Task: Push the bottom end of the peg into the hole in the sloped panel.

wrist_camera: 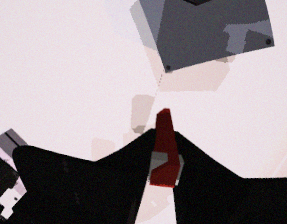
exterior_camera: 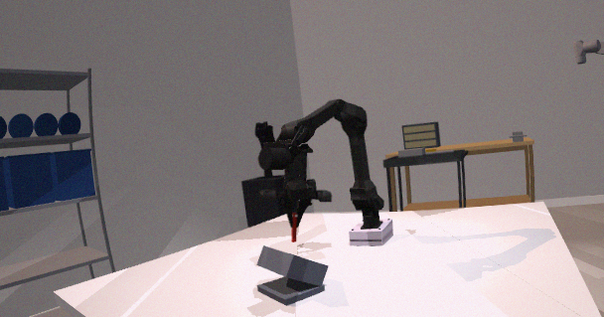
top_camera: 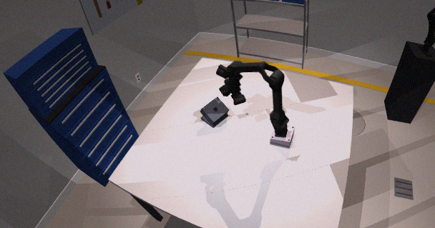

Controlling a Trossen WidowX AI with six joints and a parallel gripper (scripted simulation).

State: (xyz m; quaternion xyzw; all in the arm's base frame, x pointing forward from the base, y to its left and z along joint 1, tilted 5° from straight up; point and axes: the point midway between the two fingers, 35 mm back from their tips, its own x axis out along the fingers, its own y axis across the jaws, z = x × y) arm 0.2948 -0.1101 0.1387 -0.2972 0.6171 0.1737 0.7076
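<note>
Now: gripper tip 12 cm short of the sloped panel, 5 cm to the right of it and 7 cm above it. The rest, counted from my gripper tip: red peg 2 cm above.
</note>
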